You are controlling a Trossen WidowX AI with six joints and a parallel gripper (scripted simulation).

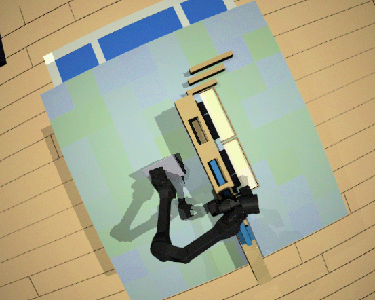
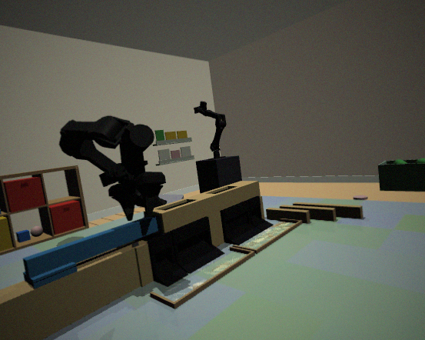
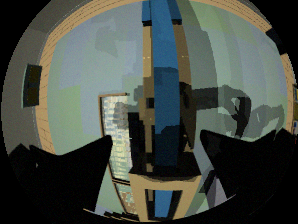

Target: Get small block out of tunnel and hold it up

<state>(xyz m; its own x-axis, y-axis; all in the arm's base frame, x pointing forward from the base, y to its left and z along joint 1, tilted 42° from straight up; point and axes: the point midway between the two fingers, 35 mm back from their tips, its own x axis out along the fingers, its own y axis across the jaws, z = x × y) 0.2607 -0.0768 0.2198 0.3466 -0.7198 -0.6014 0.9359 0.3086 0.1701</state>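
My gripper tip is now 8 cm above the tan covered tunnel, 3 cm to the right of it and 2 cm short of it.
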